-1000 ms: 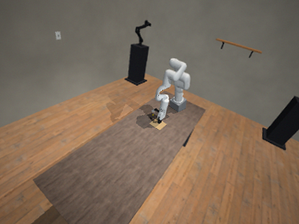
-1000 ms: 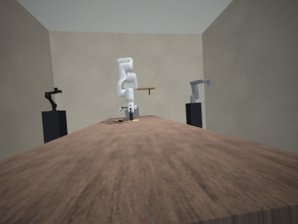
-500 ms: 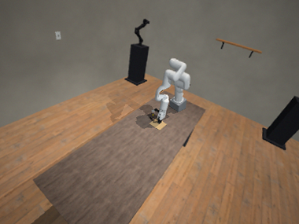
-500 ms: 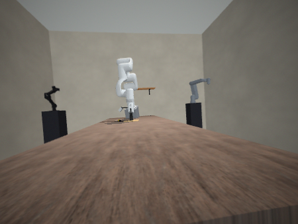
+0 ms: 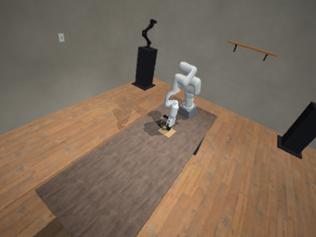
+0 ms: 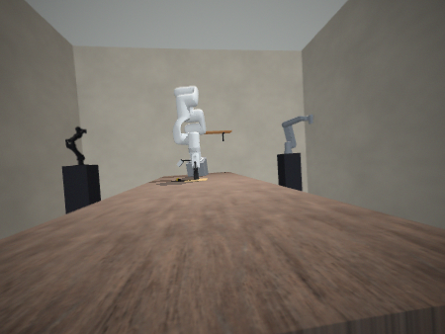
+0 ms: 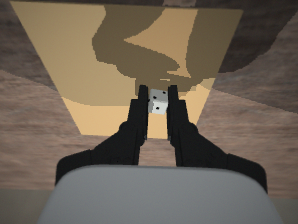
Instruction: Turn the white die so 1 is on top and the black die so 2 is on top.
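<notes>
My gripper is now 1 cm above the white die. From my hand the other things lie so: tan mat (2 cm ahead, 2 cm below); small yellow die (6 cm behind, 13 cm to the right, 2 cm below); black die (11 cm to the right, 2 cm below).
</notes>
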